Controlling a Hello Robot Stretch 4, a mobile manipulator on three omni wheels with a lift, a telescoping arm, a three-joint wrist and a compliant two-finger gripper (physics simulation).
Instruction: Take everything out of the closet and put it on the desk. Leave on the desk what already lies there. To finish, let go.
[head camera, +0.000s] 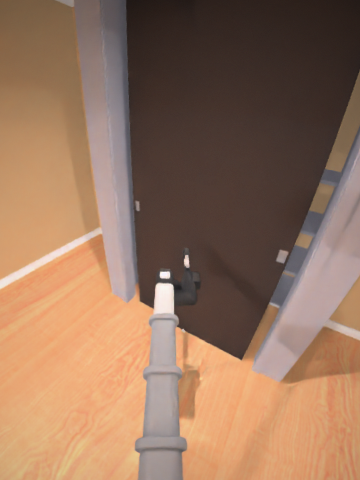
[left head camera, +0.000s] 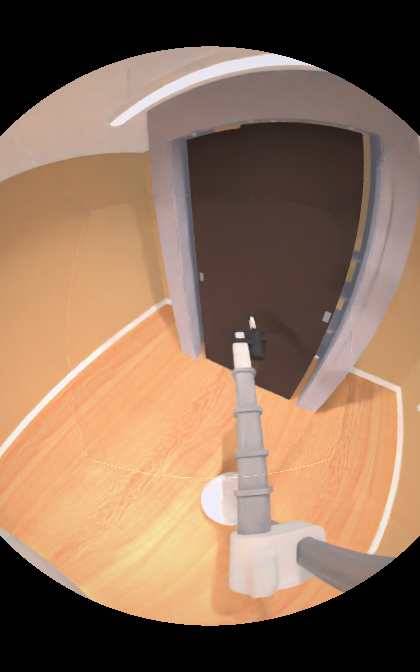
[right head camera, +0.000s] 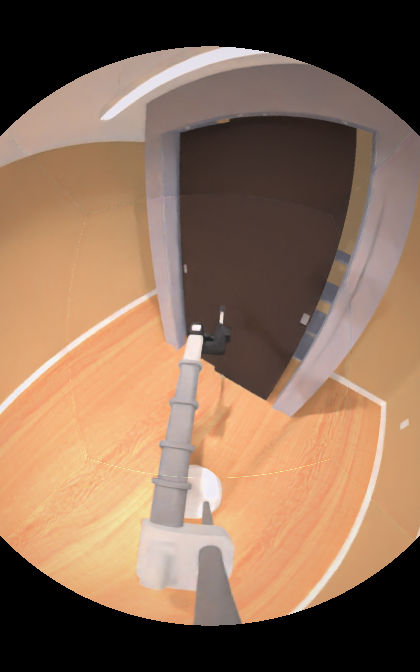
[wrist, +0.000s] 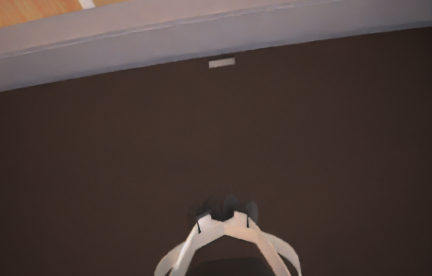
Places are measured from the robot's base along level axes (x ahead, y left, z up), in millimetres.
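Where they show: gripper, fingertip midpoint: (head camera: 185, 251) (wrist: 222, 210).
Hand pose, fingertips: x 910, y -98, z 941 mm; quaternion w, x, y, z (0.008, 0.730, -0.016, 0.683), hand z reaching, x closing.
Each offset is from my fingertips to the top centre of the thing. "spot": to the spot under its first point.
A dark brown door panel (head camera: 225, 125) (left head camera: 275, 225) (right head camera: 265, 210) (wrist: 220, 125) covers most of the closet opening. Through a narrow gap at its right edge show grey-blue shelves (head camera: 299, 258) (right head camera: 331, 291); what lies on them is hidden. A small light plate {spot: dx -40, dy -479, dz +13 mm} (head camera: 282, 256) (left head camera: 326, 316) (right head camera: 305, 319) sits near the door's right edge, another plate {spot: dx +504, dy +300, dz +16 mm} (head camera: 137, 205) (left head camera: 201, 276) (right head camera: 185, 268) at its left edge. My gripper (head camera: 186, 252) (left head camera: 251, 317) (right head camera: 222, 311) (wrist: 222, 210) is shut and empty, in front of the door's lower part; contact cannot be told. The desk does not show.
A grey-lilac frame (head camera: 112, 150) (left head camera: 177, 250) (right head camera: 165, 250) (wrist: 215, 31) surrounds the closet opening, with posts left and right of the door. Tan walls (head camera: 40, 125) (left head camera: 120, 260) stand on both sides. A white round base (left head camera: 215, 500) (right head camera: 207, 485) is on the wooden floor below the arm.
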